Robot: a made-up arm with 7 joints.
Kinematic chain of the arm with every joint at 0, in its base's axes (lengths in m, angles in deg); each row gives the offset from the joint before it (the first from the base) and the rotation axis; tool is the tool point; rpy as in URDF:
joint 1: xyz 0.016 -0.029 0.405 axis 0 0.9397 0.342
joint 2: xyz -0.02 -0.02 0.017 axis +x
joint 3: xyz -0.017 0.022 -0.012 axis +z
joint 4: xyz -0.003 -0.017 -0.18 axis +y
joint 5: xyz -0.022 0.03 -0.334 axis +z
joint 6: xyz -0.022 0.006 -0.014 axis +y
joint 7: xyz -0.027 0 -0.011 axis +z
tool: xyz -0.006 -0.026 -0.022 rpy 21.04 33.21 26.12
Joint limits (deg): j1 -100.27..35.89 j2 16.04..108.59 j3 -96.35..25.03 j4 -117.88..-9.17 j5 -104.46..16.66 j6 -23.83..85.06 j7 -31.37..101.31
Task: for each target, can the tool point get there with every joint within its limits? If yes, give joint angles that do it. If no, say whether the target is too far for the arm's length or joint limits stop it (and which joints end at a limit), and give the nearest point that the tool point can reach.
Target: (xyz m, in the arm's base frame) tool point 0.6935 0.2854 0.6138
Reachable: no: too far | nearest point 0.5173 0.2060 0.5496 | short by 0.204 m
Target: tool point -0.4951 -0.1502 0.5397
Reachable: no: joint limits stop it (at a limit: joint 1, joint 2, joint 3, joint 4, joint 5, joint 7) | nearest point -0.2851 -0.0724 0.5896 | short by 0.229 m
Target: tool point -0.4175 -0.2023 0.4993
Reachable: no: joint limits stop it (at a limit: joint 1, joint 2, joint 3, joint 4, joint 5, joint 7) | nearest point -0.2851 -0.0721 0.5890 | short by 0.206 m
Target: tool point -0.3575 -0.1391 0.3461
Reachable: no: joint limits stop it (at a limit: joint 1, joint 3, joint 4, joint 5) | nearest point -0.2237 -0.1053 0.2040 | short by 0.198 m
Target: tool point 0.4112 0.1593 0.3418
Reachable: yes | joints -57.47 68.63 -72.04 -61.44 -72.26 66.00 7.65
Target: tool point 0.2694 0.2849 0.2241
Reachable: yes | joints -32.76 87.06 -74.57 -71.00 -16.52 74.58 67.86
